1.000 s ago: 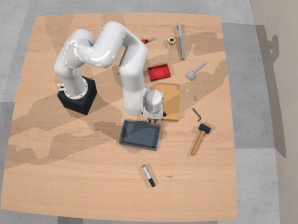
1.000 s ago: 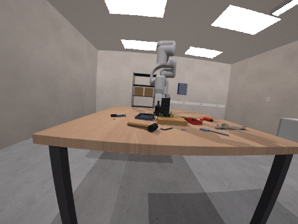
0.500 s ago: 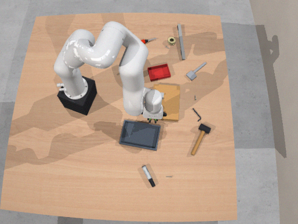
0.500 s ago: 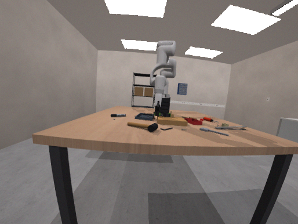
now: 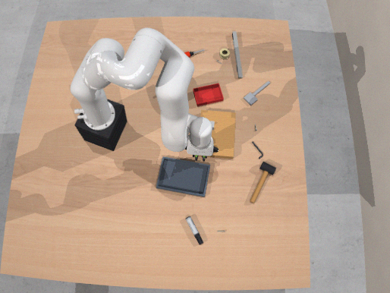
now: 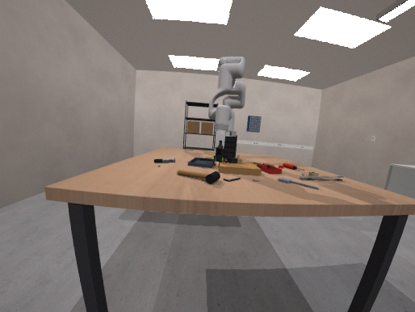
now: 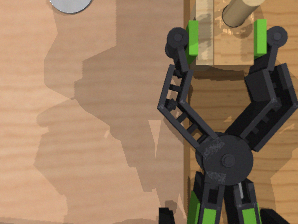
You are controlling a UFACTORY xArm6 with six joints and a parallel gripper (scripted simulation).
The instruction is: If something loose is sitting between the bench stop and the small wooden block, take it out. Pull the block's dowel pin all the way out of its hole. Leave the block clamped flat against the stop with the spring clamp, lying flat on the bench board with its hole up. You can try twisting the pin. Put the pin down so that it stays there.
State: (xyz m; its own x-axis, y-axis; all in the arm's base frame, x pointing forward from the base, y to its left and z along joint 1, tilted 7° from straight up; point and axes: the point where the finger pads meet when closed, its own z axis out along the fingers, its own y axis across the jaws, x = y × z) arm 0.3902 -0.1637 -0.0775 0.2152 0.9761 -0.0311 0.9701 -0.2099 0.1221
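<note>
The dowel pin lies 110 mm to the left of my hand and 30 mm ahead of it. Round my hand: hex key: 250 mm ahead, 50 mm below, 10 mm to the right; small wooden block: 110 mm to the left, 30 mm ahead, 10 mm below; dark grey tray: 80 mm to the right, 80 mm behind, 50 mm below.
</note>
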